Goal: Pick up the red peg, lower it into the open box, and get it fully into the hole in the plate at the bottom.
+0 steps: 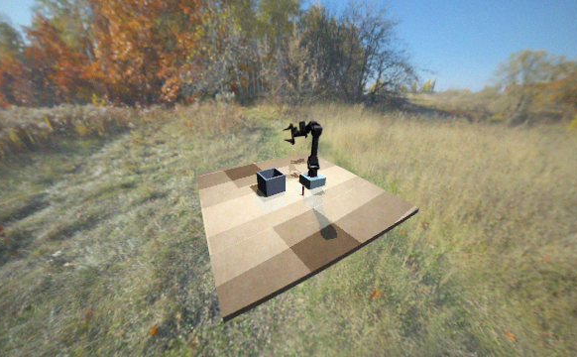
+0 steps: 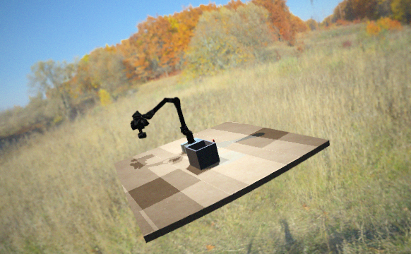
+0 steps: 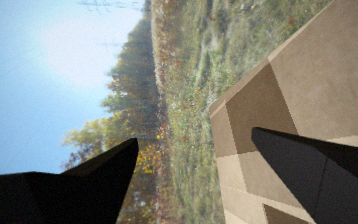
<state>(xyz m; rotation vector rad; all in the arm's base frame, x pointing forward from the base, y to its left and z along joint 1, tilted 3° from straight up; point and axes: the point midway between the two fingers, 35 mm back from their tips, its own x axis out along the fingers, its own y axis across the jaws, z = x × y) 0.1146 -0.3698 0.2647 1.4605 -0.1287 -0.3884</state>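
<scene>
Right now my gripper tip is 1 cm short of the red peg, 54 cm to the right of it and 28 cm above it. From my gripper tip the other things lie so: pale plate (21 cm ahead, 39 cm to the left, 27 cm below).
</scene>
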